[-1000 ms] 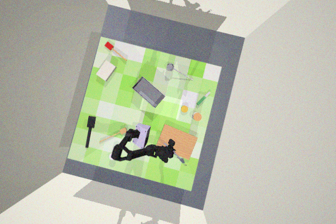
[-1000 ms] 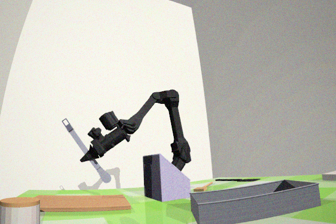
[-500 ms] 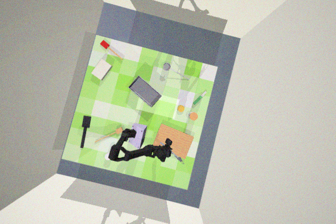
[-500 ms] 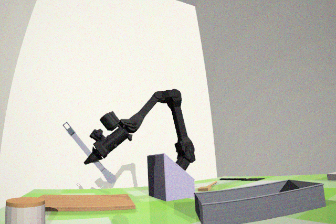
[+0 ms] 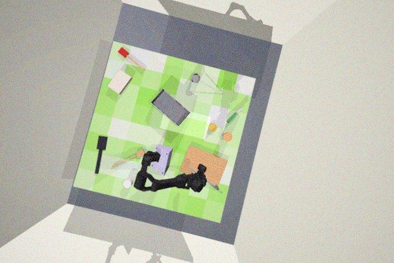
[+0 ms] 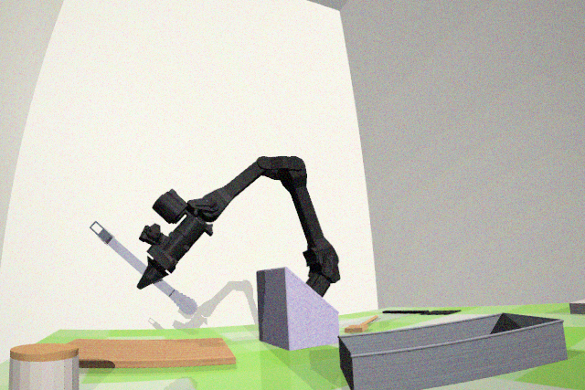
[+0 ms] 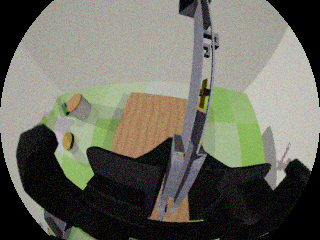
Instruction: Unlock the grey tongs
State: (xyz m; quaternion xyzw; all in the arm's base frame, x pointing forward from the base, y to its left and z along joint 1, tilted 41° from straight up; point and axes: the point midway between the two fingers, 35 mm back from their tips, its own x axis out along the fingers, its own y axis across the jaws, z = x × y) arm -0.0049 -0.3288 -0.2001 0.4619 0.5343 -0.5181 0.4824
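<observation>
Right now the wooden board is 13 cm below my gripper tip, 3 cm ahead of it and 1 cm to the left of it. Round my gripper tip: green-handled tool 55 cm ahead, 13 cm below, 11 cm to the right; white cylinder 57 cm to the left, 31 cm behind, 12 cm below; grey roasting tin 45 cm to the left, 42 cm ahead, 12 cm below.
</observation>
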